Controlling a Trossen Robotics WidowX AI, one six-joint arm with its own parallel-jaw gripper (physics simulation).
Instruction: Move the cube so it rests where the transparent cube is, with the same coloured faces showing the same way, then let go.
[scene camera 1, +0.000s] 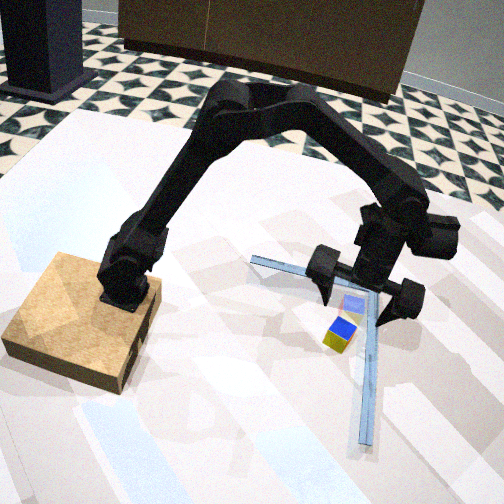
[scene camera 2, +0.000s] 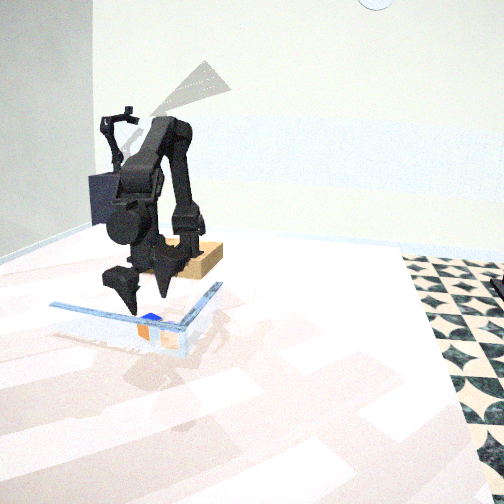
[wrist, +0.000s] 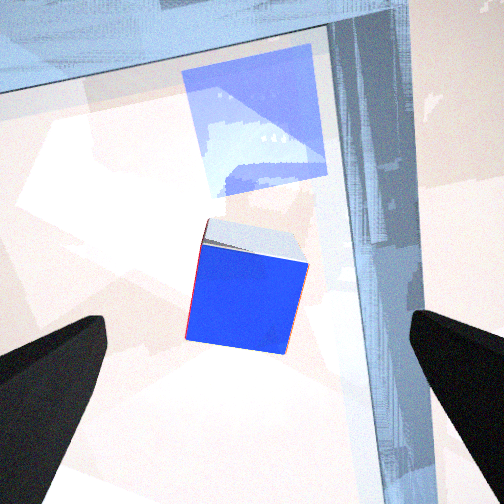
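The cube (scene camera 1: 342, 334) lies on the table, blue face up and a yellow side toward scene camera 1. In the wrist view the cube (wrist: 246, 293) shows blue on top with a red edge at its left. The transparent cube (scene camera 1: 354, 303) sits just beyond it, in the inner corner of the light-blue L-shaped rail; it also shows in the wrist view (wrist: 262, 117). My gripper (scene camera 1: 364, 289) hangs open above both, fingers spread wide, holding nothing. In scene camera 2 the gripper (scene camera 2: 143, 285) is above the cube (scene camera 2: 148, 320).
The light-blue L-shaped rail (scene camera 1: 370, 372) runs beside the cube on the right and behind the transparent cube. The arm's base stands on a wooden block (scene camera 1: 78, 319) at the left. A dark pillar (scene camera 1: 42, 45) and brown wall panel are far behind.
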